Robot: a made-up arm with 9 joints.
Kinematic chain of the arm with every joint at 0, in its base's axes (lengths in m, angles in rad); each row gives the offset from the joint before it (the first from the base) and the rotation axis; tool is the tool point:
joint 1: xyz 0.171 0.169 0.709 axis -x
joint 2: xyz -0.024 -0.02 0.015 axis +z
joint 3: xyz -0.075 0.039 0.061 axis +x
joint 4: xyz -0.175 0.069 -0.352 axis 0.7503 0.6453 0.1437
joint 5: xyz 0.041 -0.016 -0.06 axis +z
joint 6: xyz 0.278 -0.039 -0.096 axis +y
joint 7: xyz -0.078 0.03 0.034 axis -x
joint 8: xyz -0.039 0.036 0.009 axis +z
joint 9: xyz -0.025 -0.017 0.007 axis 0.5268 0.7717 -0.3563
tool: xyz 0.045 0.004 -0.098
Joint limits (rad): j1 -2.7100..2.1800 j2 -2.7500..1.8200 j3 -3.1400..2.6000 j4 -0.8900..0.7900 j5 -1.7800..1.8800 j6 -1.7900..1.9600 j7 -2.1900..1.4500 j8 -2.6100..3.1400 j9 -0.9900..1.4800
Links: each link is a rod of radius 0.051 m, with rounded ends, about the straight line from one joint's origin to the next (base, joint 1, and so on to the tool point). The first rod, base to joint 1, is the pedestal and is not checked.
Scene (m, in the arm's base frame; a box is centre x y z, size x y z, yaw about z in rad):
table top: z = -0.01
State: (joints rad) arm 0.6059 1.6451 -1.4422 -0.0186 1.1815 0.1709 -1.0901 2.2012 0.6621
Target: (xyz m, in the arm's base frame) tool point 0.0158 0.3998 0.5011
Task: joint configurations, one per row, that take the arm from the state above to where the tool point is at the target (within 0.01 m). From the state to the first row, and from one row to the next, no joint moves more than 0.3 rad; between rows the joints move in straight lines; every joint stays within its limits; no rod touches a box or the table.
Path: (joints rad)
1: 0.3444 1.5565 -1.2076 -0.0878 1.0221 0.2948 -1.2012 2.2022 0.5599
2: 0.0829 1.4679 -0.9730 -0.1570 0.8627 0.4186 -1.3124 2.2032 0.4577
3: -0.1786 1.3793 -0.7383 -0.2262 0.7033 0.5425 -1.4235 2.2042 0.3554
4: -0.4401 1.2907 -0.5037 -0.2954 0.5439 0.6663 -1.5347 2.2053 0.2532
5: -0.7016 1.2021 -0.2691 -0.3646 0.3845 0.7902 -1.6458 2.2063 0.1510

